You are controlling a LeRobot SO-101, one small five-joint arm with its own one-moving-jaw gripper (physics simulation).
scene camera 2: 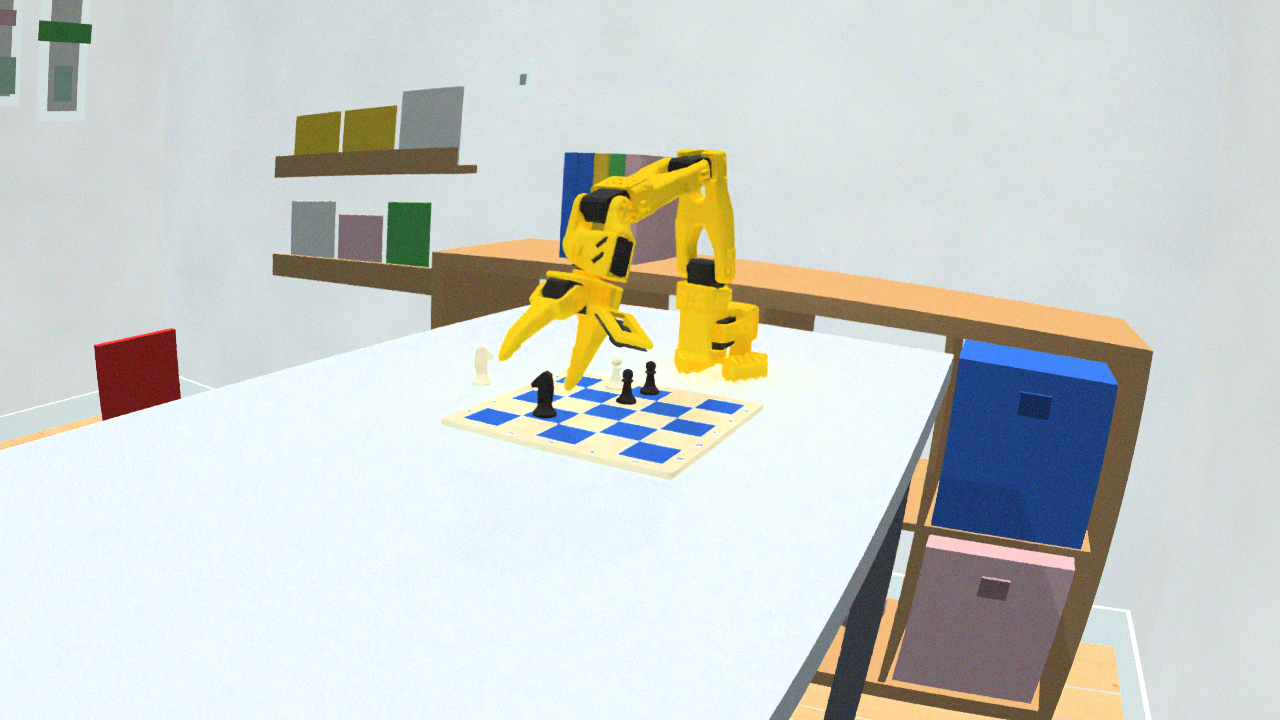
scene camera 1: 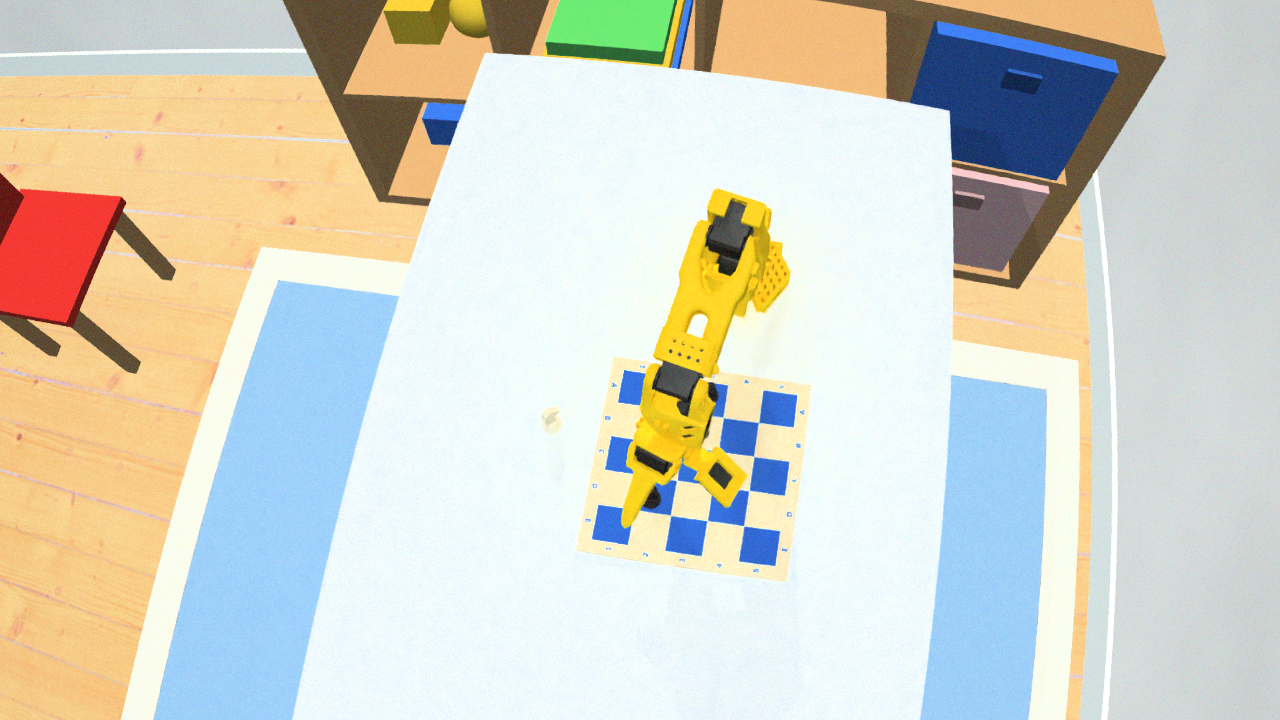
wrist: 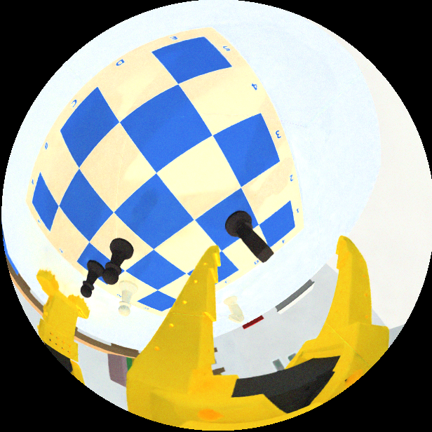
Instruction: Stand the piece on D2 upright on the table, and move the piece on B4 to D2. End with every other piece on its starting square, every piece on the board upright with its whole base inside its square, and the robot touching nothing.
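Pixels of known places: hand, tool point: (scene camera 2: 567, 385) (scene camera 1: 663, 475); arm's base, link origin: (scene camera 2: 714, 373).
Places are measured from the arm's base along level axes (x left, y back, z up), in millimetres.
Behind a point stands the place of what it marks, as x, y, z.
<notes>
The black knight (scene camera 1: 652, 497) {-55, -262, 26} (scene camera 2: 544, 394) {-56, -262, 26} (wrist: 253, 241) stands upright on D2 of the board (scene camera 1: 771, 573) {77, -319, 6} (scene camera 2: 689, 465) {94, -291, 1} (wrist: 187, 172). In the wrist view its base lies inside the blue square, nearer the E1 corner. The white knight (scene camera 1: 551, 419) {-174, -196, 24} (scene camera 2: 481, 366) {-175, -197, 19} (wrist: 233, 308) stands upright on the table, left of the board. B4 holds no piece. My gripper (scene camera 2: 537, 370) {-48, -238, 30} (wrist: 279, 243) is open with a wide V-shaped gap. Its jaws hang just above and behind the black knight and do not press on it. In scene camera 1 the arm hides one jaw tip.
A black pawn (scene camera 2: 627, 387) {-16, -182, 21} (wrist: 118, 259) stands on B3. Another black pawn (scene camera 2: 650, 378) {-13, -139, 21} (wrist: 91, 278) stands on A3. A white pawn (scene camera 2: 615, 371) {-49, -144, 24} (wrist: 126, 298) stands on A2. The arm covers these in scene camera 1. A shelf unit (scene camera 1: 1109, 40) (scene camera 2: 1038, 308) stands behind the table.
</notes>
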